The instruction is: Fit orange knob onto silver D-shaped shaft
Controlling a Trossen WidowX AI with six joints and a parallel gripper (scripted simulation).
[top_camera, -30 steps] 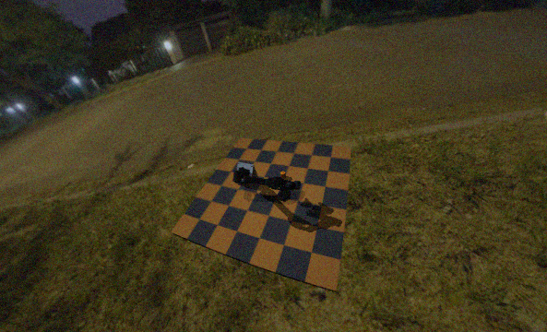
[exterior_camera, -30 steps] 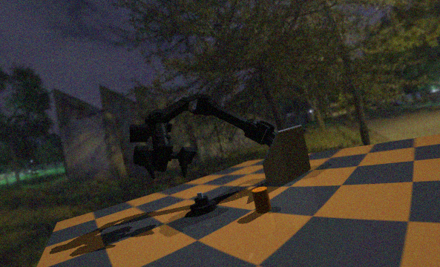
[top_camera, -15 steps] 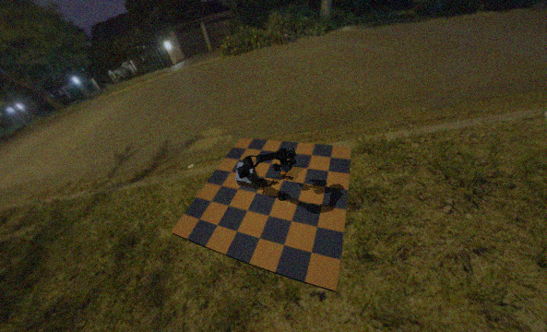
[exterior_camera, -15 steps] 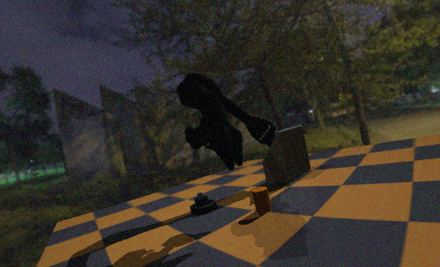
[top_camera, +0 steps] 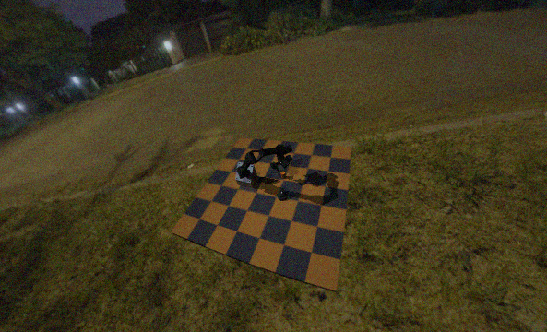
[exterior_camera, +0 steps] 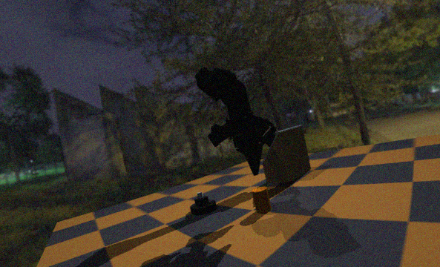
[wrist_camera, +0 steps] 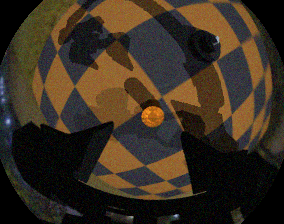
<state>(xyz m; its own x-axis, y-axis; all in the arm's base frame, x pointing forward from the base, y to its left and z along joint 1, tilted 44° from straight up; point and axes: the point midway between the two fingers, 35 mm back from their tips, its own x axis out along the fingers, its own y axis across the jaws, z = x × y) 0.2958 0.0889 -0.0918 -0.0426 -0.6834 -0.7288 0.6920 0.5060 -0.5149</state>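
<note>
The orange knob lies 60 mm below my gripper tip and 10 mm behind it. Also, from my gripper tip: round pedestal (210 mm to the right, 80 mm below, 50 mm ahead).
</note>
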